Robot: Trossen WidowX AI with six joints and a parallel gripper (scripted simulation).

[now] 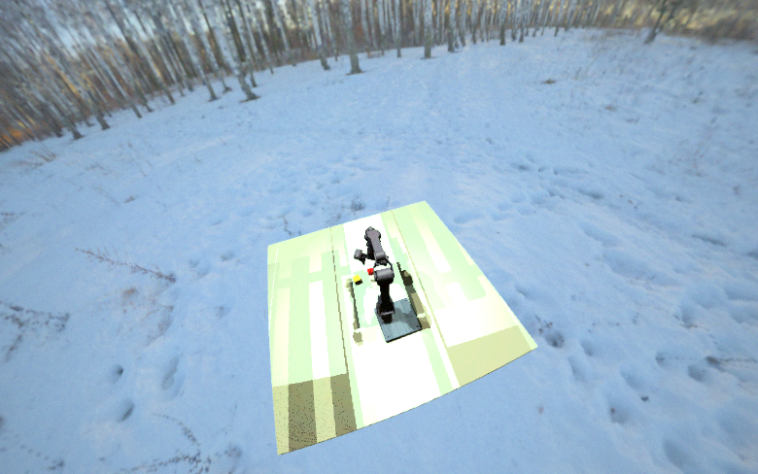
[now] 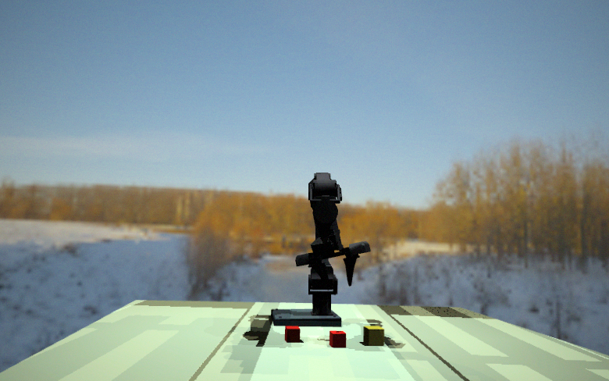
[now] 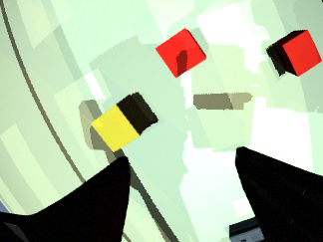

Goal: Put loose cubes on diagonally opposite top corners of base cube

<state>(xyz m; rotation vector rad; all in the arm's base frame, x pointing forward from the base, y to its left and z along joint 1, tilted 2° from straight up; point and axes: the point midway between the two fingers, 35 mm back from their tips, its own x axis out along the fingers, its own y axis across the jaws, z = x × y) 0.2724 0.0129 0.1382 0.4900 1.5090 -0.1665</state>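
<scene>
Right now my gripper tip is 10 mm short of the yellow base cube, 90 mm to the right of it and 110 mm above it.
</scene>
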